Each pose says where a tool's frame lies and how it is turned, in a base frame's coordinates. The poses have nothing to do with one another.
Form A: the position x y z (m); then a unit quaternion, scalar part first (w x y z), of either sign.
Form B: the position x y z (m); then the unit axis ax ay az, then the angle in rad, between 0 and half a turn. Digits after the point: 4 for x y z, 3 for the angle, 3 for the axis.
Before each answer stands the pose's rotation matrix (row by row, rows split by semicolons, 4 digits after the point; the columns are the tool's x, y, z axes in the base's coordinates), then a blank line. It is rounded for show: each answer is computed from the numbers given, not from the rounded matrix.
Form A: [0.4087, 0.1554, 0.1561, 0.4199, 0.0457, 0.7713, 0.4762]
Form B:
-0.6432 -0.3294 0.6912; 0.4704 0.5423 0.6962; -0.6042 0.7729 -0.1939

[0.4087, 0.1554, 0.1561, 0.050, 0.850, 0.525, 2.275]
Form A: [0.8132, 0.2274, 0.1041, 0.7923, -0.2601, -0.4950, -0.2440]
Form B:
0.3908 0.6442 -0.6575; -0.1291 0.7456 0.6537; 0.9113 -0.1706 0.3746

[0.8132, 0.2274, 0.1041, -0.426, -0.811, -0.400, 1.312]
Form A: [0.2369, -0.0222, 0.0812, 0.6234, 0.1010, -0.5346, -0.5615]
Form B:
-0.2023 0.5921 -0.7800; -0.8081 0.3490 0.4745; 0.5532 0.7263 0.4079

[0.2369, -0.0222, 0.0812, 0.129, -0.684, -0.718, 1.795]
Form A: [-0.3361, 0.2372, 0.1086, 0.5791, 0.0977, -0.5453, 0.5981]
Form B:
-0.3102 -0.7993 -0.5147; 0.5862 0.2654 -0.7655; 0.7485 -0.5391 0.3862

[-0.3361, 0.2372, 0.1086, 0.120, -0.669, 0.734, 1.906]
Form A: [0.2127, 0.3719, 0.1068, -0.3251, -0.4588, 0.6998, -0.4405]
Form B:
-0.3676 -0.9286 -0.0508; -0.3557 0.1909 -0.9149; 0.8593 -0.3182 -0.4005

[0.2127, 0.3719, 0.1068, 0.485, -0.740, 0.466, 2.479]
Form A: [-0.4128, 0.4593, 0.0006, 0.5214, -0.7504, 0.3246, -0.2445]
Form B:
0.6697 -0.2322 0.7054; -0.7420 -0.2456 0.6237; 0.0284 -0.9411 -0.3368

[-0.4128, 0.4593, 0.0006, -0.879, 0.380, -0.287, 2.045]
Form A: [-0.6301, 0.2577, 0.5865, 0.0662, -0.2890, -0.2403, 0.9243]
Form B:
-0.8242 0.0165 -0.5661; 0.2613 -0.8757 -0.4060; -0.5024 -0.4825 0.7175

[-0.6301, 0.2577, 0.5865, -0.290, -0.241, 0.926, 3.009]
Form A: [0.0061, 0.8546, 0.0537, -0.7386, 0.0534, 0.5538, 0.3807]
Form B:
0.0968 0.6215 -0.7774; -0.5032 0.7044 0.5005; 0.8587 0.3428 0.3809

[0.0061, 0.8546, 0.0537, -0.079, -0.821, -0.565, 1.480]
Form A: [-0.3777, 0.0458, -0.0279, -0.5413, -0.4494, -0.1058, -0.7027]
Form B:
-0.0100 -0.6657 0.7462; 0.8559 -0.3916 -0.3378; 0.5171 0.6352 0.5737

[-0.3777, 0.0458, -0.0279, 0.534, 0.126, 0.836, 1.998]
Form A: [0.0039, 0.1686, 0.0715, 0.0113, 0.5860, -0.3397, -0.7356]
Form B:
-0.3130 -0.3815 -0.8698; -0.4147 -0.7690 0.4865; -0.8544 0.5130 0.0824

[0.0039, 0.1686, 0.0715, 0.586, -0.340, -0.736, 3.119]
